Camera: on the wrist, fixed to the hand. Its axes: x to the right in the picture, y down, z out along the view.
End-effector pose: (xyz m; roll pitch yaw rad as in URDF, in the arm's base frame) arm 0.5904 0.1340 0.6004 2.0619 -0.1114 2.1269
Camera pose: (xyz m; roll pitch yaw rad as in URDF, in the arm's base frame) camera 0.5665 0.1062 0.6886 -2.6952 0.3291 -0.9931
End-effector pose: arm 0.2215 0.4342 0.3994 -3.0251 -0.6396 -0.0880
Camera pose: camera 0.1758 0.3680 0.4509 2.2220 0.7226 2.7926
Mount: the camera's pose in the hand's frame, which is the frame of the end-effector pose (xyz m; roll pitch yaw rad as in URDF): -0.0011 0.0619 -0.0727 -0.6491 -0.1202 -2.9584
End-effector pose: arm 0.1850 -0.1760 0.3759 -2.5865 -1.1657 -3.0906
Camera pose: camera 0.2076 -0.0838 0.3864 1.4733 1.1192 -0.4692
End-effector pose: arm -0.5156 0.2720 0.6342 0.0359 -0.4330 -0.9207
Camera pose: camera -0.4470 0.2883 0.5698 -0.6024 0.3117 2.4166
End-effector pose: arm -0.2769 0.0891 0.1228 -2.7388 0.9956 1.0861
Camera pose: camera -0.1849 0.0804 0.1469 2.3981 -0.9234 -2.4171
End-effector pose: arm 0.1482 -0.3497 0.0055 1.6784 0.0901 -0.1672
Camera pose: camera 0.1642 -0.2858 0.0747 -2.3157 0.1043 3.0749
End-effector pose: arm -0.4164 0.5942 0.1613 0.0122 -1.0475 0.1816
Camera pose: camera -0.3670 0.6671 0.1244 -0.4007 0.9055 -2.6602
